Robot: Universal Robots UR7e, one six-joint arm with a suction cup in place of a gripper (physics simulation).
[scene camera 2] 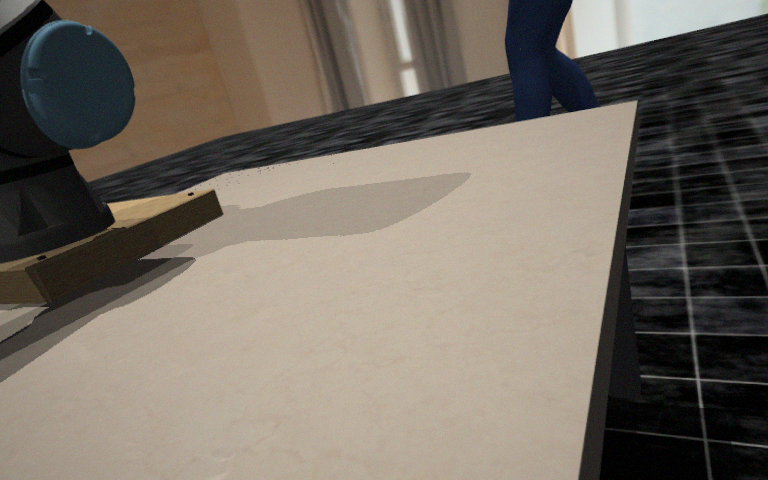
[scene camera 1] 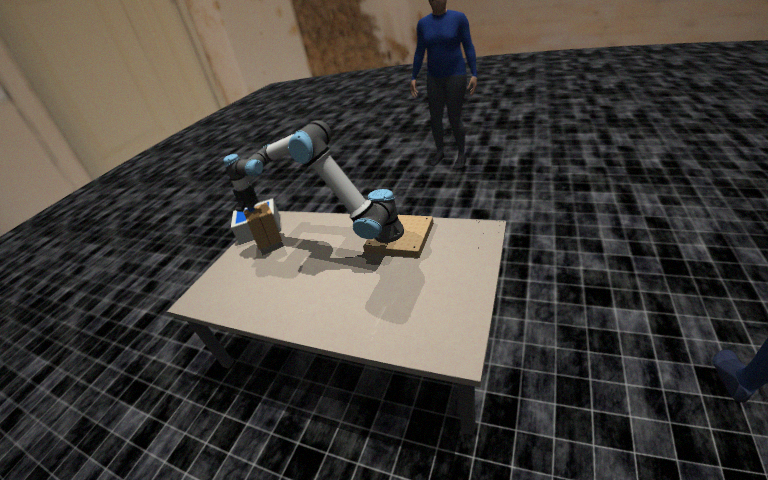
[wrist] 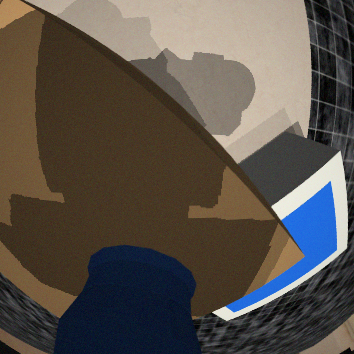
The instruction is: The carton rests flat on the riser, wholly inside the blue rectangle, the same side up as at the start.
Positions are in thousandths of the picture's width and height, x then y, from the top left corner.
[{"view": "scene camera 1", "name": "brown carton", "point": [340,464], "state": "held by the suction cup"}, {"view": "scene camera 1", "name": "riser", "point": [312,470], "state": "on the table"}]
